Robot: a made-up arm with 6 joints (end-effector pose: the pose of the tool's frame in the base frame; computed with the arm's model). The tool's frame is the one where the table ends. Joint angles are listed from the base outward.
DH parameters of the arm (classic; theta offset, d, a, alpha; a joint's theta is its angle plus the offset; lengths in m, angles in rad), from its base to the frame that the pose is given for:
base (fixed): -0.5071 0 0.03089 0
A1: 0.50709 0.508 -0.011 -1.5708
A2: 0.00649 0 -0.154 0
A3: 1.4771 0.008 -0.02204 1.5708
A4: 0 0.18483 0.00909 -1.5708
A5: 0 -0.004 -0.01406 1.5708
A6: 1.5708 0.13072 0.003 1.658
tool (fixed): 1.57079 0.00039 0 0
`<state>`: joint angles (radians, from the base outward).
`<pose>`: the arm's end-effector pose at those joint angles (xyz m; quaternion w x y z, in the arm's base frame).
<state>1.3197 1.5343 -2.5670 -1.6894 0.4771 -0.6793</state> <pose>0.0977 0.0599 0.9511 0.5336 0.7031 -0.2202 0.4152</pose>
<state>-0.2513 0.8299 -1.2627 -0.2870 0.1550 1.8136</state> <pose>0.1771 -0.0532 0.7895 0.6578 -0.7240 -0.0516 -0.2011</pose>
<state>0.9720 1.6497 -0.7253 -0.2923 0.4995 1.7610</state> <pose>0.1415 0.1309 0.4121 0.2625 -0.7218 0.1102 0.6309</pose>
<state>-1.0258 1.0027 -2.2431 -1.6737 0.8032 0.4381</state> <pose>-0.0738 -0.0109 0.9241 0.2976 0.3326 -0.8817 0.1531</pose>
